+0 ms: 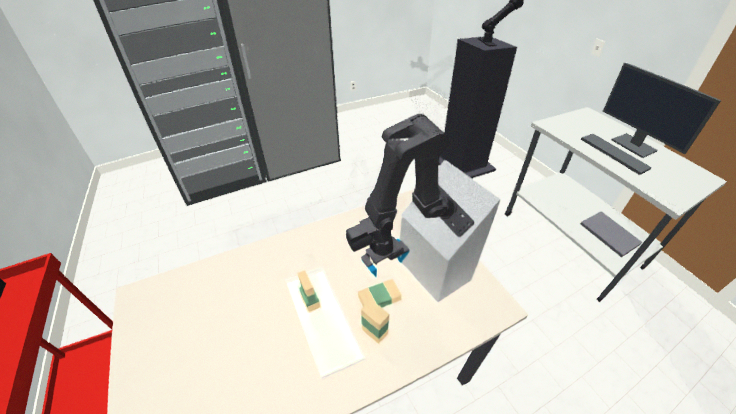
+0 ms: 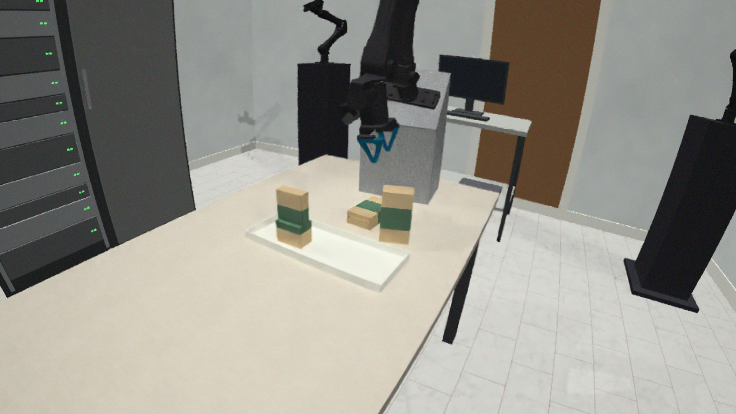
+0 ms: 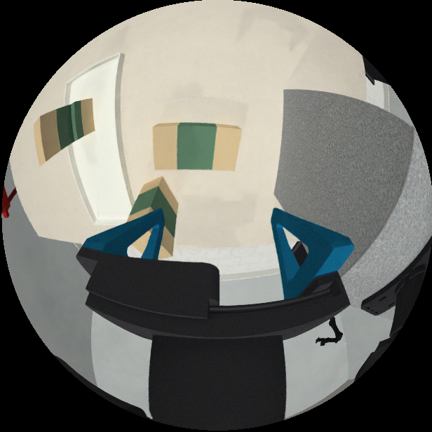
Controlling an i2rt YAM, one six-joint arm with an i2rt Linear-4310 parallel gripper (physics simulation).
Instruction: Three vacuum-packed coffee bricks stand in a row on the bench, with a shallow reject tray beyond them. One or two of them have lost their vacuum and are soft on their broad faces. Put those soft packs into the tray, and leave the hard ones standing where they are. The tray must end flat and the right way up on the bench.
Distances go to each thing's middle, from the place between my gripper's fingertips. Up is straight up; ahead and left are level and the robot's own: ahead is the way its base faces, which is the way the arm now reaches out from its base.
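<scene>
There's the white tray point(image 2: 362, 261), and my hand is 20 mm to the left of it, 240 mm short of it and 170 mm above it.
</scene>
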